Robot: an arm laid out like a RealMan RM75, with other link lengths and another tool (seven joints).
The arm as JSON. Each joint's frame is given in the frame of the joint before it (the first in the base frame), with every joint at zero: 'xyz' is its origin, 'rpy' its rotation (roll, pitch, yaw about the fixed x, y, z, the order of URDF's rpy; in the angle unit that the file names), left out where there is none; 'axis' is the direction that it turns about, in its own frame. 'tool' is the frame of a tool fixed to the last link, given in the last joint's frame.
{
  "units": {
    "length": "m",
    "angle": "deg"
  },
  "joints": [
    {
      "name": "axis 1",
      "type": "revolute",
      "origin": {
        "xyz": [
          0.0,
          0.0,
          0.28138
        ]
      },
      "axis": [
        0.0,
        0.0,
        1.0
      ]
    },
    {
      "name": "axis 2",
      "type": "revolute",
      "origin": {
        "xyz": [
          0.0,
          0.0,
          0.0
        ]
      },
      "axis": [
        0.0,
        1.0,
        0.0
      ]
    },
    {
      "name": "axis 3",
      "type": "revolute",
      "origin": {
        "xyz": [
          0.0,
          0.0,
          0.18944
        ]
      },
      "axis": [
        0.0,
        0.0,
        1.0
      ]
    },
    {
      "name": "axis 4",
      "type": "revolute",
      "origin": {
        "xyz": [
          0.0,
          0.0,
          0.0
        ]
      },
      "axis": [
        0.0,
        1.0,
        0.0
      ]
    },
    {
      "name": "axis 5",
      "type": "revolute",
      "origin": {
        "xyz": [
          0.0,
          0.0,
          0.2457
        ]
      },
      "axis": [
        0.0,
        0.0,
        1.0
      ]
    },
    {
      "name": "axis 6",
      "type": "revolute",
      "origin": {
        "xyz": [
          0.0,
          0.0,
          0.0
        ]
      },
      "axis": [
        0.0,
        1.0,
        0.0
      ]
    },
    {
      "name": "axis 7",
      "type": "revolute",
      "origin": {
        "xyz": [
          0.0,
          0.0,
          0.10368
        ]
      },
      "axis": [
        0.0,
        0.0,
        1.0
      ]
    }
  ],
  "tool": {
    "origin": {
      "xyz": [
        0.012,
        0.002,
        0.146
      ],
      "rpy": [
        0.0,
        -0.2,
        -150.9
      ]
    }
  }
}
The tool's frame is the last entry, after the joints.
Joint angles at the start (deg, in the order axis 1, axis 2, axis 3, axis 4, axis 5, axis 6, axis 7): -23.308 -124.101 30.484 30.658 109.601 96.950 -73.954
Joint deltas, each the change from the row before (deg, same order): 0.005 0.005 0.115 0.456 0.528 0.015 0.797; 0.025 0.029 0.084 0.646 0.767 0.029 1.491; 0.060 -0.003 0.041 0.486 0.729 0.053 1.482; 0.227 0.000 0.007 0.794 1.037 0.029 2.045; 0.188 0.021 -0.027 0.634 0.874 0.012 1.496; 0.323 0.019 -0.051 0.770 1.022 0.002 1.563; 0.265 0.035 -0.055 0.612 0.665 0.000 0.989; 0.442 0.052 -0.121 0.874 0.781 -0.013 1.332; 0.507 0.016 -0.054 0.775 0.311 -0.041 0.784
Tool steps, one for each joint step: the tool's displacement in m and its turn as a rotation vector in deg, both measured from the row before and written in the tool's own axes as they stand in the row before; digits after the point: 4 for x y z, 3 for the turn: 0.0009 -0.0007 -0.0003 0.423 0.540 1.165; 0.0013 -0.0008 -0.0009 0.538 0.768 2.004; 0.0015 -0.0014 -0.0008 0.509 0.641 1.800; 0.0026 -0.0016 -0.0021 0.569 1.020 2.484; 0.0023 -0.0013 -0.0019 0.465 0.859 1.838; 0.0032 -0.0017 -0.0028 0.482 1.058 1.898; 0.0023 -0.0007 -0.0024 0.258 0.773 1.270; 0.0032 -0.0006 -0.0039 0.173 1.051 1.692; 0.0024 0.0003 -0.0037 -0.158 0.781 1.047
